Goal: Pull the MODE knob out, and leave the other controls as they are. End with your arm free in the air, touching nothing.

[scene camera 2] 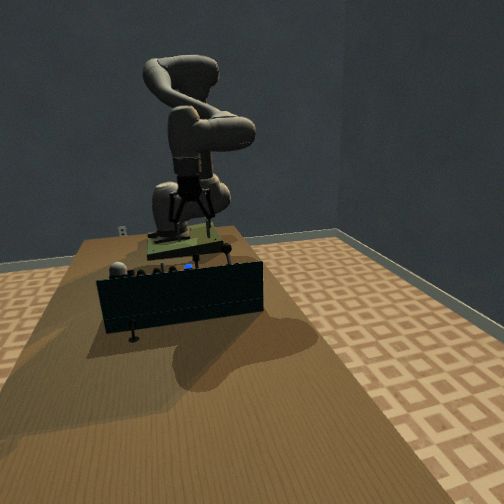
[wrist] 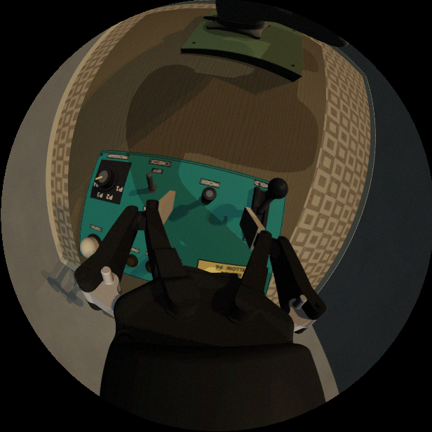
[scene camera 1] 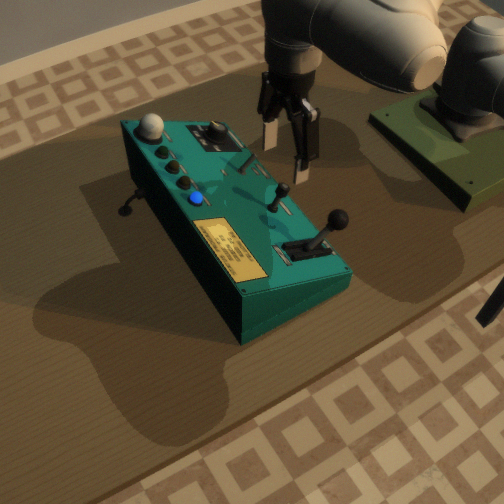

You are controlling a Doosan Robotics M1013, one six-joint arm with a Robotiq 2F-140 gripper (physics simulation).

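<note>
The MODE knob [scene camera 1: 282,190] [scene camera 2: 196,261] [wrist: 209,195] is a small black knob standing up from the teal control box [scene camera 1: 290,310] [scene camera 2: 185,300] [wrist: 195,245], with a stem showing below its head in scene camera 1. My gripper [scene camera 1: 285,159] [scene camera 2: 193,234] [wrist: 208,207] is open, its pale fingertips wide apart above the box and clear of the knob. The HOLD lever [scene camera 1: 338,219] [scene camera 2: 226,248] [wrist: 277,188] has a black ball. The CHECK toggle [scene camera 1: 246,164] [wrist: 150,181] is tilted. The PROGRAM dial [scene camera 1: 217,132] [wrist: 105,178] has a yellow pointer. A blue lamp [scene camera 1: 196,198] [scene camera 2: 188,267] is lit.
A white dome [scene camera 1: 151,126] [scene camera 2: 118,269] [wrist: 89,247] sits at the box's corner, beside a row of dark lamps. A yellow label [scene camera 1: 230,250] is on the panel. A small black fitting [scene camera 1: 131,202] projects from the box's tall side. The arm's green base plate [scene camera 1: 430,145] [wrist: 240,50] lies on the table.
</note>
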